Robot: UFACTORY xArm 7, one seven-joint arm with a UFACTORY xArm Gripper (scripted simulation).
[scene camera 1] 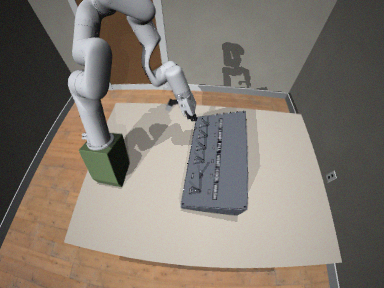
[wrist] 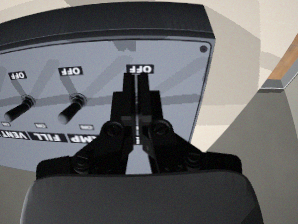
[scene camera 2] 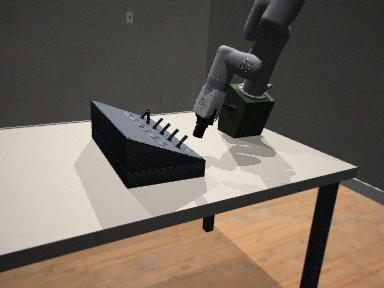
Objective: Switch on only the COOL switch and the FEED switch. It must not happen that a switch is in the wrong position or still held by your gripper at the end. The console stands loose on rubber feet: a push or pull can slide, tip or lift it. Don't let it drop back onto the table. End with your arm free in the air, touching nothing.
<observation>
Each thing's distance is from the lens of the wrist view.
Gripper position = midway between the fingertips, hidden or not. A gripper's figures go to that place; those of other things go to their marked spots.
my gripper [wrist: 136, 88]: 14 cm
console [wrist: 60, 60]: 20 cm
</observation>
